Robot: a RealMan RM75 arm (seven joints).
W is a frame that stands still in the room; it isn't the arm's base.
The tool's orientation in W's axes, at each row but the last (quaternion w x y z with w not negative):
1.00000, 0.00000, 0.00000, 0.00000
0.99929, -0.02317, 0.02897, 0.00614
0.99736, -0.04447, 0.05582, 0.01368
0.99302, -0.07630, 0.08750, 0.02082
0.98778, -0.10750, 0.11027, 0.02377
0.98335, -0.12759, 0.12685, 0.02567
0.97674, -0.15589, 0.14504, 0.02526
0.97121, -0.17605, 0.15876, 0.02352
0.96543, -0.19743, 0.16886, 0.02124
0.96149, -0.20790, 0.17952, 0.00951
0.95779, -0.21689, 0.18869, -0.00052
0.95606, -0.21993, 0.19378, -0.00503
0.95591, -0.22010, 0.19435, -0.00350
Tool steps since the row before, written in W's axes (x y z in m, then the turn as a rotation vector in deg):
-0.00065, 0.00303, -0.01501, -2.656, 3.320, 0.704
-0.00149, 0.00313, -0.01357, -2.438, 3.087, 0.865
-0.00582, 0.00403, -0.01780, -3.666, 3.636, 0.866
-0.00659, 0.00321, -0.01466, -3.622, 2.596, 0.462
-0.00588, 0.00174, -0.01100, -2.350, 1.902, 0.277
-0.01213, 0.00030, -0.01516, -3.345, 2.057, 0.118
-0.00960, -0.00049, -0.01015, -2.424, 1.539, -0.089
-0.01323, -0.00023, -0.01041, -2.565, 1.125, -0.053
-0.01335, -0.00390, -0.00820, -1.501, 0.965, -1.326
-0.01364, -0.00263, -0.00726, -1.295, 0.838, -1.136
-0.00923, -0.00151, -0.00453, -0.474, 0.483, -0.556
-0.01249, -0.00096, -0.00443, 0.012, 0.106, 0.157
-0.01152, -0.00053, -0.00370, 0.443, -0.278, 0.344
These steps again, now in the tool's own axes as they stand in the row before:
-0.00065, 0.00303, -0.01501, -2.656, 3.320, 0.704
-0.00066, 0.00377, -0.01347, -2.450, 3.077, 0.866
-0.00369, 0.00575, -0.01790, -3.658, 3.663, 0.782
-0.00380, 0.00570, -0.01489, -3.572, 2.693, 0.234
-0.00324, 0.00439, -0.01135, -2.308, 1.965, 0.178
-0.00784, 0.00500, -0.01705, -3.226, 2.236, -0.173
-0.00623, 0.00346, -0.01203, -2.287, 1.718, -0.269
-0.00925, 0.00461, -0.01329, -2.428, 1.332, -0.424
-0.00973, 0.00091, -0.01285, -0.995, 1.547, -1.249
-0.01008, 0.00174, -0.01188, -0.862, 1.336, -1.069
-0.00681, 0.00126, -0.00775, -0.279, 0.707, -0.435
-0.00983, 0.00195, -0.00873, -0.057, 0.029, 0.179
-0.00923, 0.00199, -0.00758, 0.308, -0.431, 0.333

